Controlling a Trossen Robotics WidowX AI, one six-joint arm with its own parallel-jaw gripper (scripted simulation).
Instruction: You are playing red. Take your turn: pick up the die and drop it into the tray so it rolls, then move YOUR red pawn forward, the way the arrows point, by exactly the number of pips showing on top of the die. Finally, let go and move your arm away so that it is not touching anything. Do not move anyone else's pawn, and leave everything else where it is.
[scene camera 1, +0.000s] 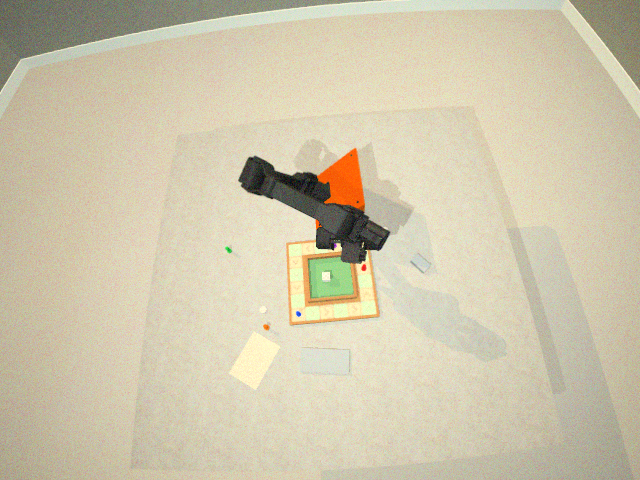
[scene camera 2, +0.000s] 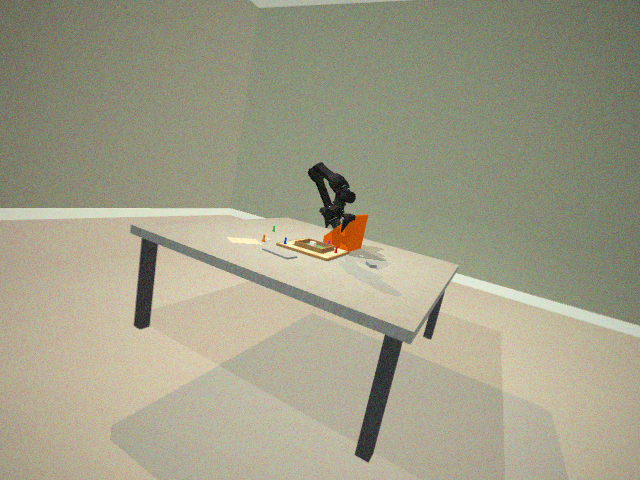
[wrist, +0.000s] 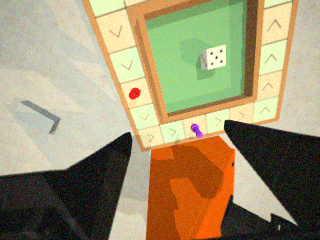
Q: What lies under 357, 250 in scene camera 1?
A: My gripper.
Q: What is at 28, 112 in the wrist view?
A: A small grey block.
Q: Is my gripper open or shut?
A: Open.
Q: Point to a cream card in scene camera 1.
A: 253, 362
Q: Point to my gripper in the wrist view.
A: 177, 130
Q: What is my gripper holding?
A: Nothing.
